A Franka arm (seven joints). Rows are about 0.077 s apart.
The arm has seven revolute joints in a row. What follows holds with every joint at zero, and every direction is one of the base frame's.
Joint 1 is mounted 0.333 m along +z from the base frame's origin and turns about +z.
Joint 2 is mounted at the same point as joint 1 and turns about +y.
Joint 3 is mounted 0.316 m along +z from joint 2 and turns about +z.
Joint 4 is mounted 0.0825 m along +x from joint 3 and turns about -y.
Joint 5 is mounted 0.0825 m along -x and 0.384 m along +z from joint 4 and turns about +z.
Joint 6 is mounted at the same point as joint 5 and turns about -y.
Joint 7 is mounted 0.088 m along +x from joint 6 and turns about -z.
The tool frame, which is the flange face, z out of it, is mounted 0.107 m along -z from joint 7; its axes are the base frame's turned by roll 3.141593, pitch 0 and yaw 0 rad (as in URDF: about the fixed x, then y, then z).
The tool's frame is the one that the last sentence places.
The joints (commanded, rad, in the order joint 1, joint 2, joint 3, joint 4, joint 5, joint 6, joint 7), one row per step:
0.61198 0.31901 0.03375 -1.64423 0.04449 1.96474 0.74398
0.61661 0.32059 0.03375 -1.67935 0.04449 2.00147 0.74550
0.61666 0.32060 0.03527 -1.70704 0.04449 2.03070 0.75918
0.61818 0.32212 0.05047 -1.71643 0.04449 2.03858 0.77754
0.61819 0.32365 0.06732 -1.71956 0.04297 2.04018 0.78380
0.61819 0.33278 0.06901 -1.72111 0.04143 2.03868 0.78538
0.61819 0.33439 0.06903 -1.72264 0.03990 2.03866 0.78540
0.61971 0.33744 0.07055 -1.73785 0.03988 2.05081 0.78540
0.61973 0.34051 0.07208 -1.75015 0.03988 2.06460 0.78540
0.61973 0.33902 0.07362 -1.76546 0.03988 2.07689 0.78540
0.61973 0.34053 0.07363 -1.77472 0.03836 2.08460 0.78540
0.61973 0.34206 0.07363 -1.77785 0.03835 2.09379 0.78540
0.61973 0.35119 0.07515 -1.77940 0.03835 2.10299 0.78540
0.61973 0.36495 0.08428 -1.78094 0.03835 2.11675 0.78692
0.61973 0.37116 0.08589 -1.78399 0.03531 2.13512 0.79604
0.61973 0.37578 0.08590 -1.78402 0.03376 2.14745 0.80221
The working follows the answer.
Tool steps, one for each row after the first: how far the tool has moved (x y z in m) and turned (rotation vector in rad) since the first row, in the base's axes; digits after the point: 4 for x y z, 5 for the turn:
-0.0037 0.0009 -0.0144 -0.00054 -0.00028 0.00160
-0.0061 0.0002 -0.0249 -0.00008 -0.00094 -0.01176
-0.0130 0.0075 -0.0294 0.00129 0.00499 -0.01445
-0.0195 0.0149 -0.0315 0.00244 0.00995 -0.00406
-0.0200 0.0157 -0.0383 -0.00545 0.01927 -0.00325
-0.0202 0.0155 -0.0400 -0.00841 0.02091 -0.00253
-0.0228 0.0158 -0.0479 -0.01194 0.02590 0.00006
-0.0243 0.0158 -0.0544 -0.01260 0.02738 0.00101
-0.0267 0.0152 -0.0594 -0.01345 0.02865 0.00211
-0.0276 0.0143 -0.0639 -0.01644 0.03014 0.00264
-0.0274 0.0145 -0.0656 -0.01363 0.02660 0.00221
-0.0272 0.0157 -0.0713 -0.01381 0.02832 0.00316
-0.0295 0.0207 -0.0795 -0.01178 0.03183 0.00946
-0.0290 0.0221 -0.0832 -0.00773 0.02393 0.00251
-0.0278 0.0229 -0.0851 -0.00390 0.01754 -0.00350

Tool pose at each row, in the base's axes (x y z in m, rotation vector in rad; rounded; the steps above come from the unrounded poses):
0.5202 0.3930 0.4299 -3.09516 0.18128 0.04937
0.5165 0.3938 0.4155 -3.09586 0.17885 0.04895
0.5142 0.3931 0.4050 -3.09391 0.19945 0.04753
0.5073 0.4004 0.4005 -3.09241 0.20369 0.05673
0.5007 0.4079 0.3983 -3.09257 0.18770 0.06483
0.5002 0.4086 0.3916 -3.10072 0.18743 0.07875
0.5001 0.4084 0.3899 -3.10377 0.18662 0.08113
0.4974 0.4088 0.3819 -3.10764 0.18305 0.08874
0.4960 0.4088 0.3755 -3.10842 0.18168 0.09103
0.4936 0.4081 0.3705 -3.10940 0.18009 0.09299
0.4926 0.4073 0.3659 -3.11245 0.17955 0.09515
0.4929 0.4075 0.3643 -3.10956 0.17987 0.08979
0.4930 0.4087 0.3586 -3.10986 0.17847 0.09249
0.4907 0.4137 0.3504 -3.10852 0.16864 0.09827
0.4913 0.4151 0.3467 -3.10368 0.17885 0.08602
0.4924 0.4158 0.3447 -3.09912 0.18764 0.07616

